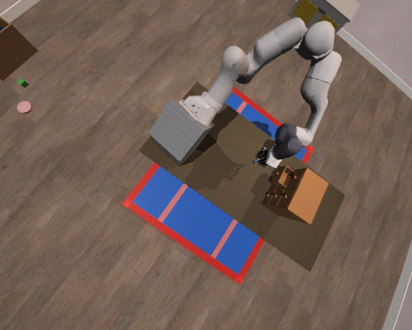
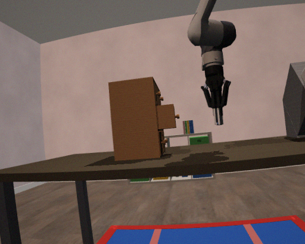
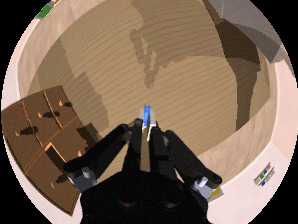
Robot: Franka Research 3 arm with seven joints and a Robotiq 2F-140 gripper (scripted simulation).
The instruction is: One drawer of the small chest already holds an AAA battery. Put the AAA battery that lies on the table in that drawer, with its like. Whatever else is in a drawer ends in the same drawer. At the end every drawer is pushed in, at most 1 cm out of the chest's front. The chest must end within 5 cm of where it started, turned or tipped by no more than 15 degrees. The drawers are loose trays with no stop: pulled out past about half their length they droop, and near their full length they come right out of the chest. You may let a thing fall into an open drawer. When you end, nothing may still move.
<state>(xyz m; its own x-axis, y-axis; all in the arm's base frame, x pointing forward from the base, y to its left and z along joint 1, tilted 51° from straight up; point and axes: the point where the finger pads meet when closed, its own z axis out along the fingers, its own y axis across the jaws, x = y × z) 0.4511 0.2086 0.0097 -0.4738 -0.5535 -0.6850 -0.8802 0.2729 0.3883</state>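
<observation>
Now: hand 21 cm short of the small orange object, 7 cm to the right of it and 2 cm above it. From my hand the other things lie so: blue AAA battery (3 cm below); small green thing (32 cm ahead, 10 cm to the right, 2 cm below).
</observation>
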